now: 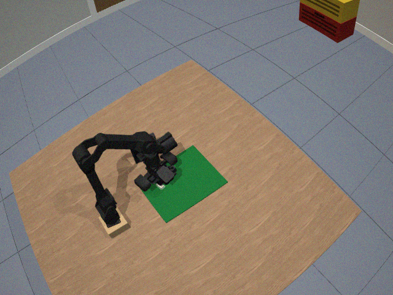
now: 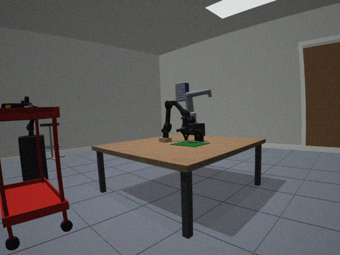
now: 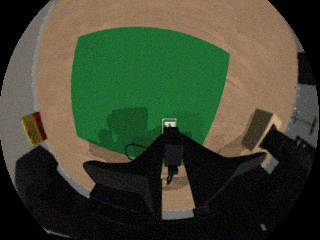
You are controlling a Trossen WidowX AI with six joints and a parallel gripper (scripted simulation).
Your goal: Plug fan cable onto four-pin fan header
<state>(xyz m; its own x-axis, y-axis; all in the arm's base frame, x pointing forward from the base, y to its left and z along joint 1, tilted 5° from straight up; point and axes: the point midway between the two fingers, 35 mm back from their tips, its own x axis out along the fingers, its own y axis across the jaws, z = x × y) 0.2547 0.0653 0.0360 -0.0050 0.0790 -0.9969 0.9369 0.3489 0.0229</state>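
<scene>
Now: the black plug 1 cm to the left of my gripper tip and 1 cm above it. The rest, counted from my gripper tip: white four-pin header: 1 cm to the left, 4 cm below; then green board: 8 cm ahead, 2 cm to the right, 5 cm below; then black fan: 1 cm ahead, 17 cm to the left, 2 cm above.
</scene>
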